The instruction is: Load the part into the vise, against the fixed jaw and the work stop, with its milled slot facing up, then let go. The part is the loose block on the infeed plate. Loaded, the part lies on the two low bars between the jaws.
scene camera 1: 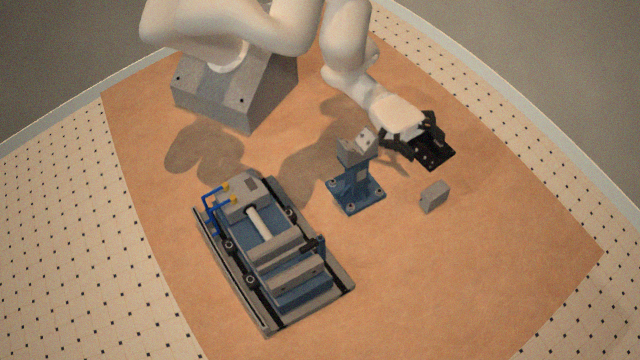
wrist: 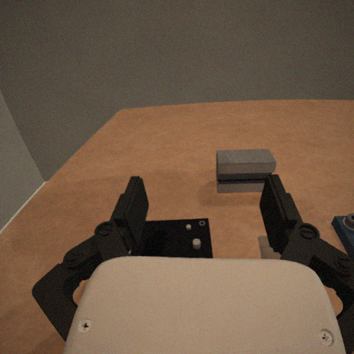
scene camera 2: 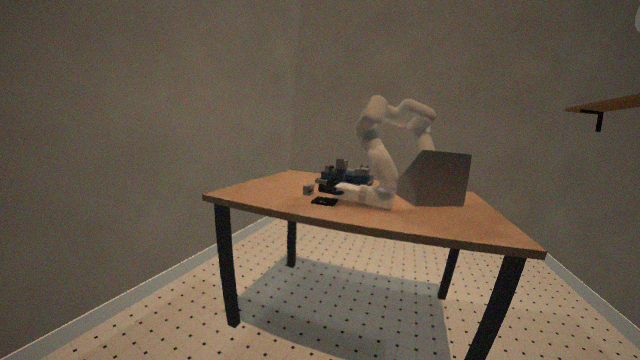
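The part, a grey block, lies on the table beside the black infeed plate, apart from it. Its slot shows as a dark line along the side facing the wrist camera. My gripper is open and empty, tilted low over the plate, with the block beyond its fingers; the right finger slightly overlaps the block in the wrist view. The vise holds no part. Its fixed jaw is at the lower end, and the work stop is at the jaws' right side.
A blue stand with a grey V-shaped head stands between the vise and the plate, close to my gripper. The robot's grey pedestal stands behind. Blue hoses stick out at the vise's upper left.
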